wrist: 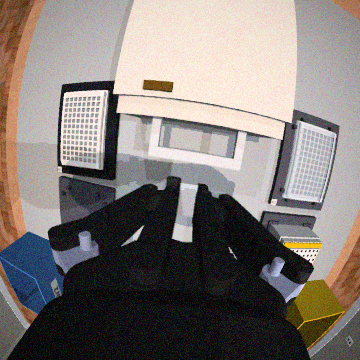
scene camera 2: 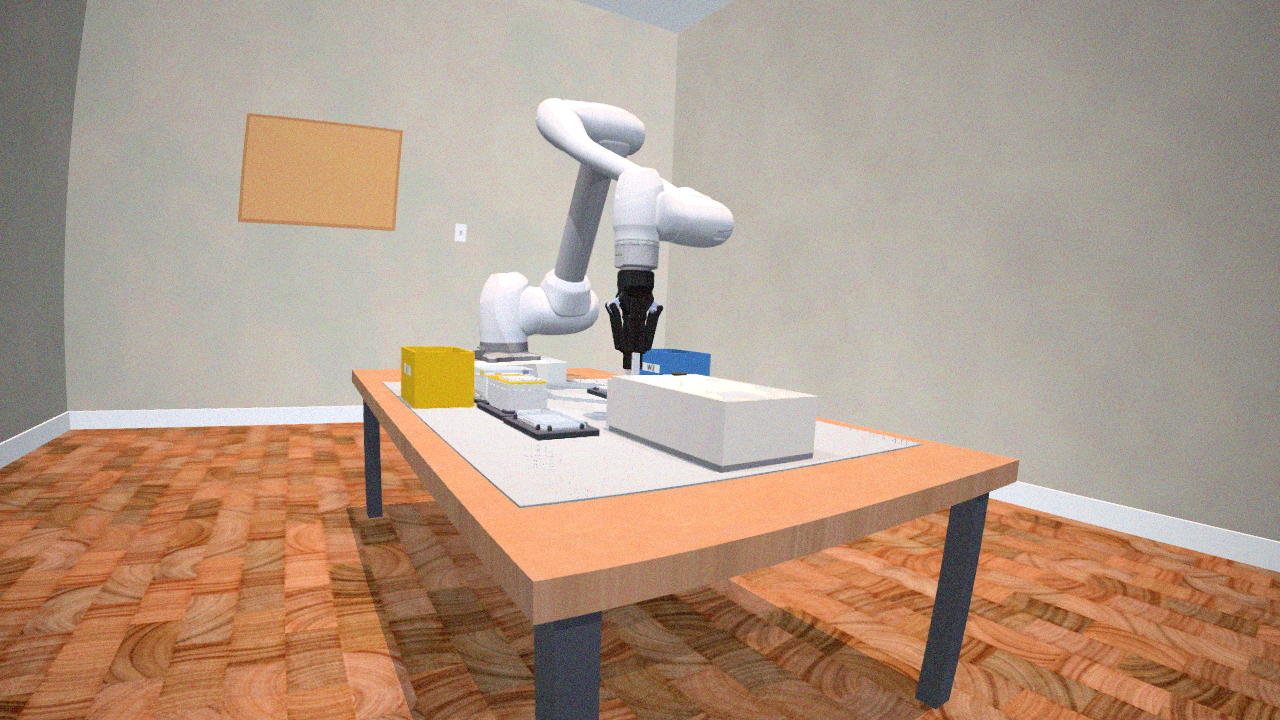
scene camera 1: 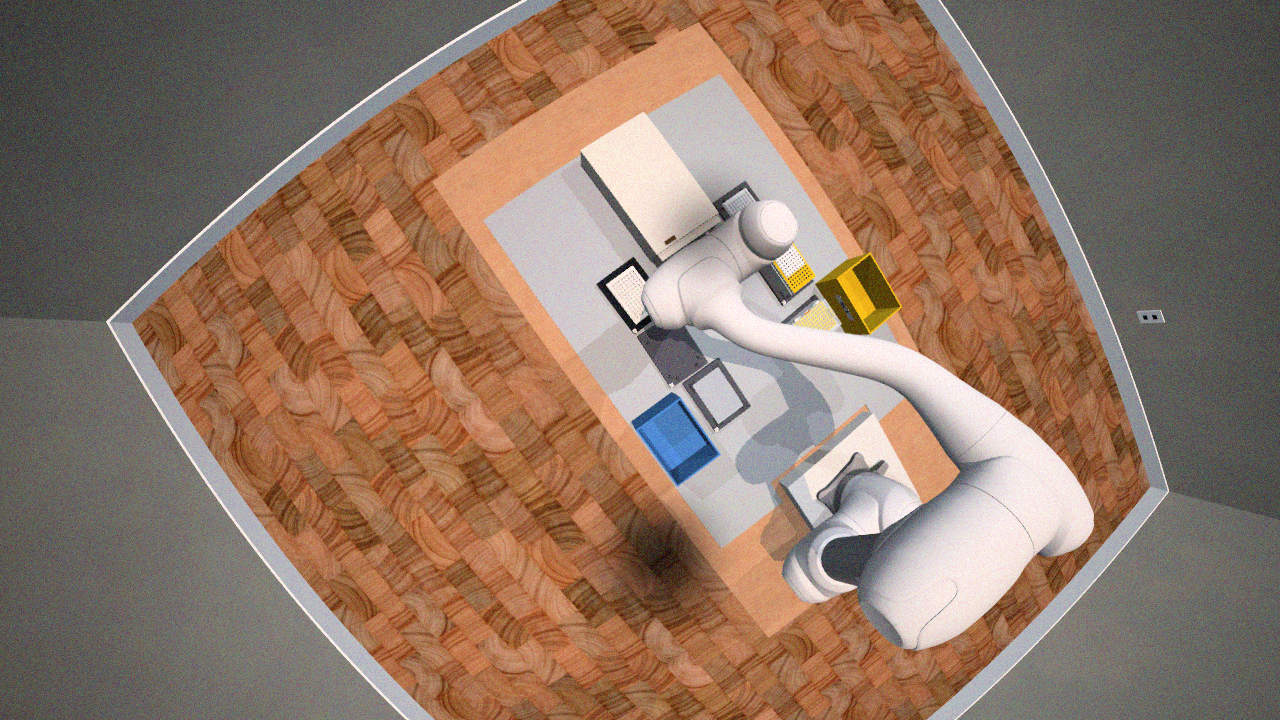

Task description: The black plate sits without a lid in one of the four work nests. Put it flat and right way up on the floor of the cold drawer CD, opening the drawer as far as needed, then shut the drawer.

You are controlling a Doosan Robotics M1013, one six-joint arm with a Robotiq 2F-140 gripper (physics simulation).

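Places are measured from the arm's base along level axes (x ahead, y left, z up), in centimetres.
Where they show: gripper, between the fingertips: (wrist: 188,178); arm's base, origin of its link: (scene camera 2: 503,358) (scene camera 1: 852,493).
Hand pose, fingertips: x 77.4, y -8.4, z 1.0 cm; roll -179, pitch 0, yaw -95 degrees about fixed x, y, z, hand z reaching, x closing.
Note:
Each offset is from my fingertips to the top centre of the thing. "pt": to the spot under its first point.
The cold drawer's cream cabinet (scene camera 1: 648,183) (scene camera 2: 707,420) (wrist: 210,50) stands at the far part of the grey mat. Its drawer front @[dz +2.6, dx +7.8, dy -1.2 cm] (wrist: 200,117) lies against the cabinet, with a thin dark line between them. A small brown marker @[pt dz +3.8, dx +10.5, dy +3.7 cm] (scene camera 1: 669,240) (wrist: 158,85) is on the cabinet top. The white handle @[pt dz +0.8, dx +2.8, dy -0.7 cm] (wrist: 195,157) sticks out from the front. My gripper (scene camera 2: 632,363) (wrist: 188,178) is shut and empty, pointing down close to the handle's outer bar; contact cannot be told. In scene camera 1 the arm hides it. The black plate does not show; the drawer's inside is hidden.
A white gridded plate @[dz -4.2, dx +6.4, dy +17.8 cm] (scene camera 1: 629,291) (wrist: 82,130) and a clear gridded plate @[dz -4.2, dx +2.4, dy -20.6 cm] (wrist: 312,162) flank the drawer. A bare dark nest @[dz -4.6, dx -11.0, dy +19.7 cm] (scene camera 1: 675,353) (wrist: 85,195), a yellow-topped stack @[dz +0.9, dx -15.4, dy -18.5 cm] (scene camera 1: 793,268) (wrist: 300,247), a blue bin @[dz +5.2, dx -27.3, dy +35.0 cm] (scene camera 1: 675,438) (scene camera 2: 680,361) and a yellow bin @[dz +5.2, dx -34.8, dy -29.5 cm] (scene camera 1: 861,295) (scene camera 2: 436,376) stand nearer the base.

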